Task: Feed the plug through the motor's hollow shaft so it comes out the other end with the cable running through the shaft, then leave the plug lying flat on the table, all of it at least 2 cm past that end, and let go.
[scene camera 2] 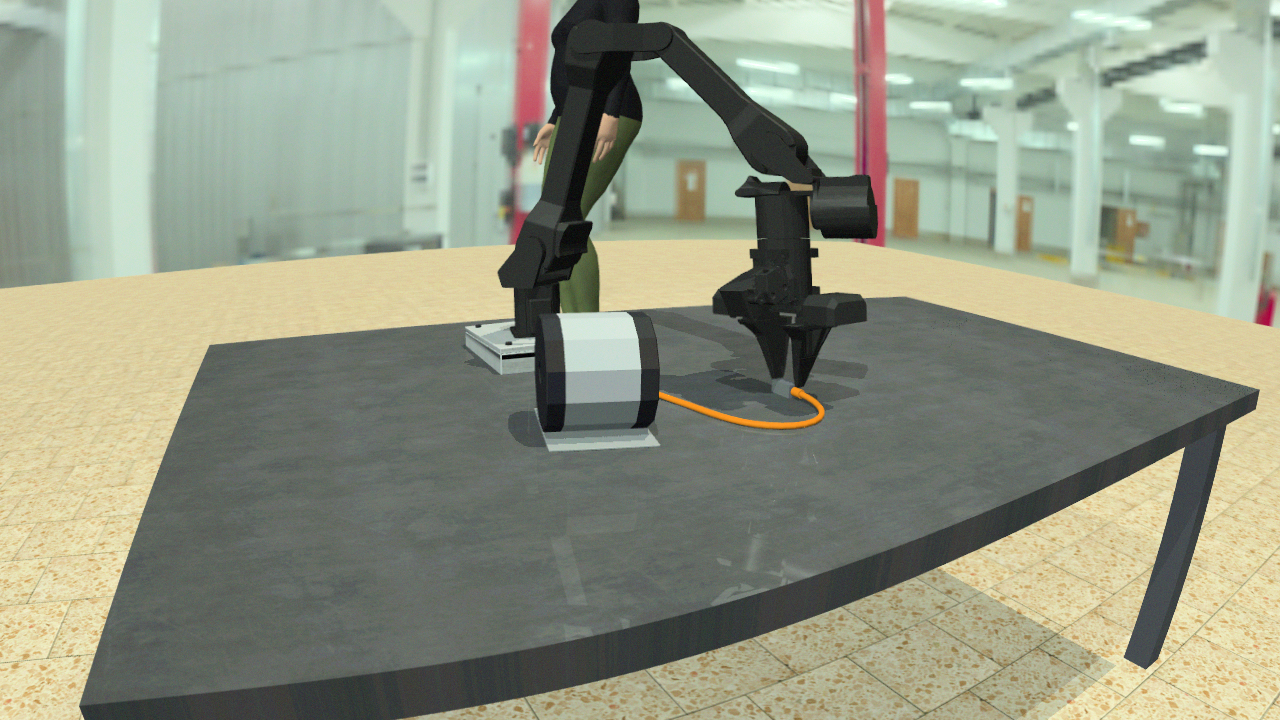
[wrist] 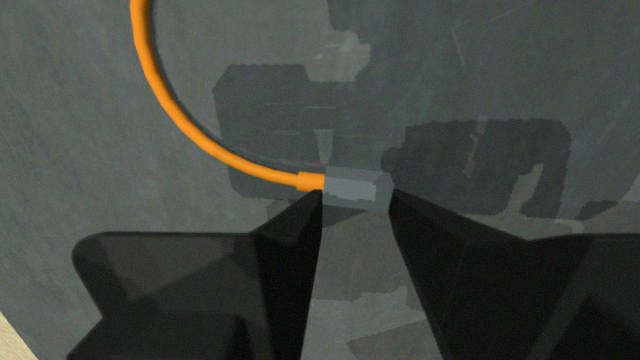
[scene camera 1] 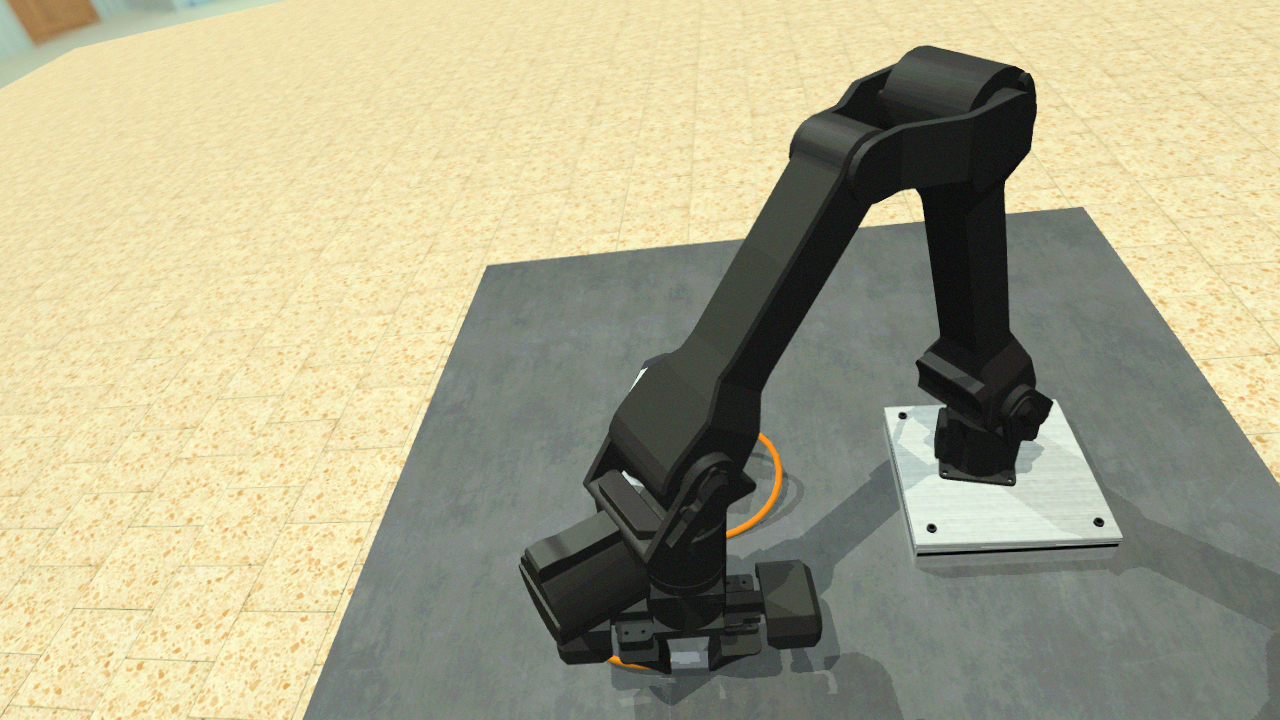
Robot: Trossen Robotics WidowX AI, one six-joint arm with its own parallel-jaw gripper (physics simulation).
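Places are measured from the arm's base along level axes (x ahead, y left, z up), in centimetres.
Pixels of known places: gripper, fingertip midpoint: (scene camera 2: 788,385) (wrist: 354,198) (scene camera 1: 690,667); arm's base, link origin: (scene camera 1: 975,456).
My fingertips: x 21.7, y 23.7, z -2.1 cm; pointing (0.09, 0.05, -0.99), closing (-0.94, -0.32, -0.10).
Observation:
Ahead of a thing's pixels: the offset from my fingertips to its top centre. Level surfaces: height alone.
The grey plug {dx +0.1, dy -0.4, dz +0.4 cm} (scene camera 1: 689,658) (scene camera 2: 782,387) (wrist: 356,190) is at or just above the table, right of the motor in the second scene view. My gripper (scene camera 1: 687,664) (scene camera 2: 788,384) (wrist: 354,198) points down and is shut on the plug, with one fingertip at its cable end and the other at its front end. The orange cable (scene camera 1: 776,474) (scene camera 2: 751,422) (wrist: 175,107) curves from the plug back toward the motor. The motor {dx +6.6, dy -22.6, dz +9.2 cm} (scene camera 2: 599,371), a light drum with black ends, lies sideways on a base plate; my arm mostly hides it in the first scene view. Its shaft opening cannot be made out.
The arm's pale mounting plate (scene camera 1: 1011,523) (scene camera 2: 484,351) is bolted on the dark table {dz -1.0 cm} (scene camera 1: 537,313) (scene camera 2: 358,555), behind the motor in the second scene view. The table's front edge (scene camera 2: 626,642) runs across that view. A person (scene camera 2: 617,161) stands beyond the table.

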